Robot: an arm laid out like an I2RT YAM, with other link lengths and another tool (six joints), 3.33 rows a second.
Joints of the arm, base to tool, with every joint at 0 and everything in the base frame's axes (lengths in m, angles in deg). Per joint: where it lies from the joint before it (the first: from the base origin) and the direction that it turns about. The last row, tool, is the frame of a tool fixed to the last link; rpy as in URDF.
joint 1: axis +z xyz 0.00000 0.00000 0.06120
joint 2: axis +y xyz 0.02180 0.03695 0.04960
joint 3: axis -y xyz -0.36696 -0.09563 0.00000
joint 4: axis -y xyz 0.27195 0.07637 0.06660
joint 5: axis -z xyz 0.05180 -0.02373 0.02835
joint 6: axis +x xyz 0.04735 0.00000 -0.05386
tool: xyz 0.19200 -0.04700 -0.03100 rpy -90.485 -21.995 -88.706
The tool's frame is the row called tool.
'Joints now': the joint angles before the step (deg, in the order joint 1, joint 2, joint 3, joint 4, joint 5, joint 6). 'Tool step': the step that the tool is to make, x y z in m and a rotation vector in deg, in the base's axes. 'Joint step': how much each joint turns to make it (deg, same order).
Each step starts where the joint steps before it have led.
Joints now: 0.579, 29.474, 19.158, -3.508, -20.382, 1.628
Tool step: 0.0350, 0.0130, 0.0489, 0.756, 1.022, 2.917
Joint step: 0.036, 10.814, 10.051, -0.239, -2.981, 0.032
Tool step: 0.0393, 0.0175, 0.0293, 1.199, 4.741, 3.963
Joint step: -0.019, 11.939, 11.212, -3.995, -4.172, 0.018
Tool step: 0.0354, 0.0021, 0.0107, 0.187, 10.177, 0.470
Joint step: -0.176, 12.307, 14.514, -12.391, -0.702, -0.020
